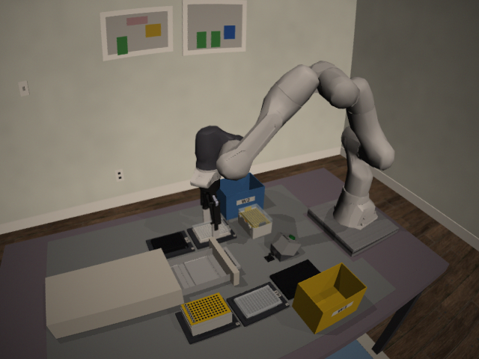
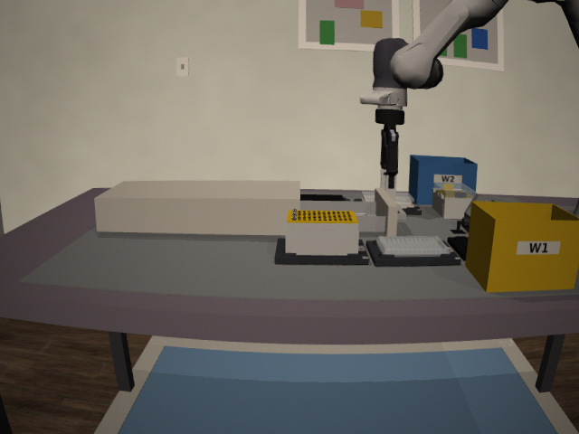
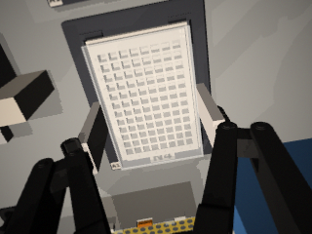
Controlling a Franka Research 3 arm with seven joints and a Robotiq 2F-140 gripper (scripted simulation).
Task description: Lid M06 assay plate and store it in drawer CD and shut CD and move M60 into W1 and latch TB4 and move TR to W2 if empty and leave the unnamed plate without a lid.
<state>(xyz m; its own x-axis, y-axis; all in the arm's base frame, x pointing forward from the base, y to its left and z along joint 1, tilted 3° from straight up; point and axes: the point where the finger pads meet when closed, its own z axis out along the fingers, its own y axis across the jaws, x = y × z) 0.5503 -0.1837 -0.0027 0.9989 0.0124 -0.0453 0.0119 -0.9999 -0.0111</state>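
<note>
Right now my hand is 4 cm above the white plate. Round my hand: blue bin W2: 18 cm behind, 13 cm to the right, 2 cm below; black plate: 18 cm ahead, 4 cm below, 1 cm to the left; tip box TB4: 17 cm behind, 3 cm to the left, 1 cm below.
</note>
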